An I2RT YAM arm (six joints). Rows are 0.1 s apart.
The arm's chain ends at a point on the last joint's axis. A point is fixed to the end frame.
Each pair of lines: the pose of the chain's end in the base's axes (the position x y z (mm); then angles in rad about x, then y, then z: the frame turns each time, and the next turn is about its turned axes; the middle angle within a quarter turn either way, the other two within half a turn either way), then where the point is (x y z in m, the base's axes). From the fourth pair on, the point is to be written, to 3 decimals.
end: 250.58 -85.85 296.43 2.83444 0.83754 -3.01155
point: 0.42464 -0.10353 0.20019
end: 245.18 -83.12 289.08 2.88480 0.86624 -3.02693
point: 0.42183 -0.09403 0.19662
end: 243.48 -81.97 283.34 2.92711 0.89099 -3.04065
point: 0.42224 -0.08746 0.19454
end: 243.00 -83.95 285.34 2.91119 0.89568 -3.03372
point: 0.422 -0.091 0.198
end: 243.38 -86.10 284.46 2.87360 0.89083 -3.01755
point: 0.422 -0.097 0.197
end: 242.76 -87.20 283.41 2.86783 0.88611 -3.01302
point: 0.421 -0.099 0.195
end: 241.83 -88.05 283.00 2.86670 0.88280 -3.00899
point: 0.420 -0.101 0.194
